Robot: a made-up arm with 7 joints. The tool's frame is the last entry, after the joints.
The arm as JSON. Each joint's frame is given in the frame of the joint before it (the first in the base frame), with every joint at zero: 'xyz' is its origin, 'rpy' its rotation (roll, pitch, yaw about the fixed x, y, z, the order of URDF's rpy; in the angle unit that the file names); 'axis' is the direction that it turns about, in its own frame. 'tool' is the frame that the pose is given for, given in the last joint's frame.
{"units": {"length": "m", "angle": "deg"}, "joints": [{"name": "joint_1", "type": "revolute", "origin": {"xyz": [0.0, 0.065, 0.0], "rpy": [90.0, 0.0, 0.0]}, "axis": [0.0, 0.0, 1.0]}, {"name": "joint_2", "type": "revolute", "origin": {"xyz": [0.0, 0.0, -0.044], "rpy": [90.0, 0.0, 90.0]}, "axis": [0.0, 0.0, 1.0]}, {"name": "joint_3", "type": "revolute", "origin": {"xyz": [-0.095, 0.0, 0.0], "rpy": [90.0, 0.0, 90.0]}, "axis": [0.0, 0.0, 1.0]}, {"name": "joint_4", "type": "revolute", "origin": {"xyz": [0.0, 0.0, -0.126], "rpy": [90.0, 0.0, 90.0]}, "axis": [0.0, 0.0, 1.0]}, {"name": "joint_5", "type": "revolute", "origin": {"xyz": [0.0, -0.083, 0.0], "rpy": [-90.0, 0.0, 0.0]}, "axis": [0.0, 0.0, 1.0]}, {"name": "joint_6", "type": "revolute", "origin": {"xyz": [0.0, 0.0, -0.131], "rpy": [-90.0, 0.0, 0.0]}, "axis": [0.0, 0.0, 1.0]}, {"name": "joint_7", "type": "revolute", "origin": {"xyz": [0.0, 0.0, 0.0], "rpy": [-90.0, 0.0, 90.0]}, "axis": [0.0, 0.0, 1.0]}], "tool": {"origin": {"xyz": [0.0, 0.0, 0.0], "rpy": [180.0, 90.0, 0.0]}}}
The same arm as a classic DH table. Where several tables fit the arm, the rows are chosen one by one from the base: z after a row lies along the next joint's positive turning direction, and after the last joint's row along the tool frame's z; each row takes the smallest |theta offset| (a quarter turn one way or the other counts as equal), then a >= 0, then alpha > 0; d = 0 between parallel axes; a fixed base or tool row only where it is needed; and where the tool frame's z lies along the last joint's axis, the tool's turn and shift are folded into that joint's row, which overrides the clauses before.
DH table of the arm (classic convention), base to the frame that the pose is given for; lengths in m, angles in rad. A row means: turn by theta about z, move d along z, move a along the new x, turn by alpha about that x. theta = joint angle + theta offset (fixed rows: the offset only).
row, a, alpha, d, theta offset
base (fixed), 0.0000, 1.5708, 0.0000, 0.0000
joint_1, 0.0000, 1.5708, -0.1090, 1.5708
joint_2, 0.0000, 1.5708, 0.0000, 1.5708
joint_3, 0.0000, 1.5708, -0.2210, 1.5708
joint_4, 0.0000, -1.5708, 0.0000, 0.0000
joint_5, 0.0000, -1.5708, -0.2140, 0.0000
joint_6, 0.0000, 1.5708, 0.0000, -1.5708
joint_7, 0.0000, 1.5708, 0.0000, 1.5708
tool (fixed), 0.0000, 0.0000, 0.0000, -1.5708

